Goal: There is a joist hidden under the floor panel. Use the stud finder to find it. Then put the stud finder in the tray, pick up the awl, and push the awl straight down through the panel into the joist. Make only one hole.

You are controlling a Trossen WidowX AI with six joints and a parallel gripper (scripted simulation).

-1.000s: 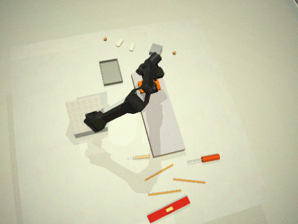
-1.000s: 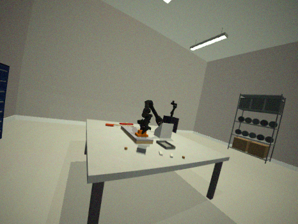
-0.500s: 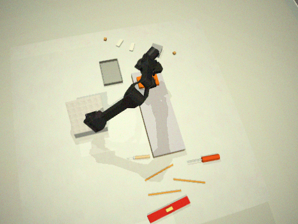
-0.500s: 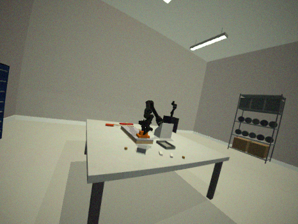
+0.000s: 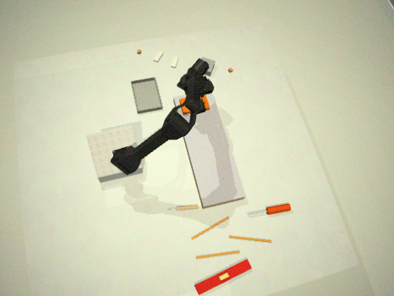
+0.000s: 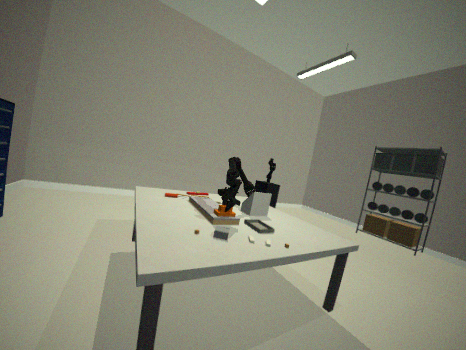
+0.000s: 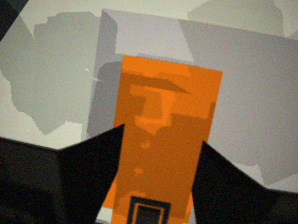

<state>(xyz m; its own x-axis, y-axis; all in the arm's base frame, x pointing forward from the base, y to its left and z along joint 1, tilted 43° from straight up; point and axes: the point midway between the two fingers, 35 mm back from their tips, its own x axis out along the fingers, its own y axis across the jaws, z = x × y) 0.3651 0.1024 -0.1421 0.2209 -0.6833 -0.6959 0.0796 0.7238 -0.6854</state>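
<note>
My gripper tip is 4 cm past the small light and 3 cm below it. Also, from my gripper tip: grey tray (20 cm behind, 13 cm to the left, 5 cm below); grey block (12 cm ahead, 20 cm to the left, 5 cm below); orange stud finder (2 cm behind, 2 cm above).
</note>
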